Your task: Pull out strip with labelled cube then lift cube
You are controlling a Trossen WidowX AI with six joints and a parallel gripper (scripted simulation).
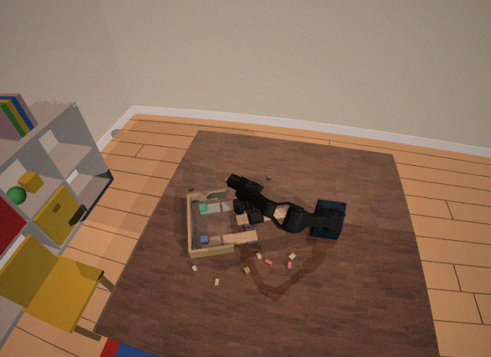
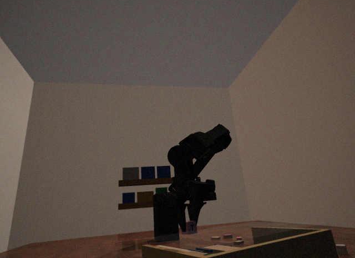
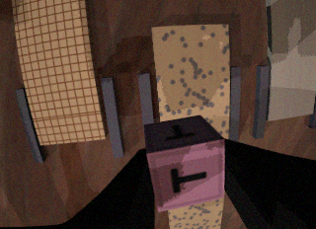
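Now: the tan dotted strip 5 cm behind my gripper tip, 4 cm to the right of it and 5 cm below it. From my gripper tip the other things lie so: pink labelled cube 1 cm above.
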